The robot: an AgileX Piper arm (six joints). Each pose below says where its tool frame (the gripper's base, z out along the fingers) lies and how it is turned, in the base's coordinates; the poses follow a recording.
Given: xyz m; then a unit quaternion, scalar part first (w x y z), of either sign.
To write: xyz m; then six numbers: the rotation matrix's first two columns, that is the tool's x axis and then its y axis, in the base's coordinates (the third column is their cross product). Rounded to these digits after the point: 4 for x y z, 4 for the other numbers.
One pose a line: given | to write
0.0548 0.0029 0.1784 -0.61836 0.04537 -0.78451 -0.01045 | 0.0548 0.0029 0.1784 -0.2311 -0.0583 -0.9712 -0.0841 0.9957 -0.0397
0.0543 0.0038 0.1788 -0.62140 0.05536 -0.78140 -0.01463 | 0.0543 0.0038 0.1788 -0.2216 -0.0683 -0.9727 -0.1047 0.9934 -0.0459
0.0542 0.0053 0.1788 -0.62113 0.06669 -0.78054 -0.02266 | 0.0542 0.0053 0.1788 -0.2195 -0.0760 -0.9726 -0.1323 0.9901 -0.0475
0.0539 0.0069 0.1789 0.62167 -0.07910 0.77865 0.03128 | 0.0539 0.0069 0.1789 -0.2145 -0.0843 -0.9731 -0.1621 0.9855 -0.0496
